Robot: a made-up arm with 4 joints.
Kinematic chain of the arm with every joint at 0, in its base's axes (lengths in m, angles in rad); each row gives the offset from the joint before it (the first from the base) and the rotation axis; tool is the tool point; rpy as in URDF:
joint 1: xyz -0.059 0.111 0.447 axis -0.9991 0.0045 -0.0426
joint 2: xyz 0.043 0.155 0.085 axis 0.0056 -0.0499 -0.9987
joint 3: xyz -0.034 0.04 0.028 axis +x
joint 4: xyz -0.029 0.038 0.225 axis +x
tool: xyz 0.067 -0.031 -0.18 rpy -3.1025 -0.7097 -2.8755
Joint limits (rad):
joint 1: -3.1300..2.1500
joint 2: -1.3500..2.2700
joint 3: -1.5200..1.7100
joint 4: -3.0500..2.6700
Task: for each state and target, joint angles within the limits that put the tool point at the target. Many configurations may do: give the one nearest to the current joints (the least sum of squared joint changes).
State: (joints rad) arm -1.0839 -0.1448 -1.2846 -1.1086
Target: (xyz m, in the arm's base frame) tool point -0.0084 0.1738 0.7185
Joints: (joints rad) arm -0.8170 0.1218 -1.3295 -0.1296
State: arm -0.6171 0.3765 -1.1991 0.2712
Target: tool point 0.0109 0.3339 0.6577
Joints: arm -0.6016 0.2009 -1.0130 0.5973
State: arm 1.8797 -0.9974 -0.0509 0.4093
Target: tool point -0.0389 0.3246 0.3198
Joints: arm 1.2260 -0.8897 0.0788 0.0471
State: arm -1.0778 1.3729 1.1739 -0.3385
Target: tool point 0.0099 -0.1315 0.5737
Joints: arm -1.7382 1.3698 1.1592 0.4839
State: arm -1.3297 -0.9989 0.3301 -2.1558
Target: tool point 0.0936 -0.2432 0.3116
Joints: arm -1.9011 -0.4178 0.4381 -2.1387
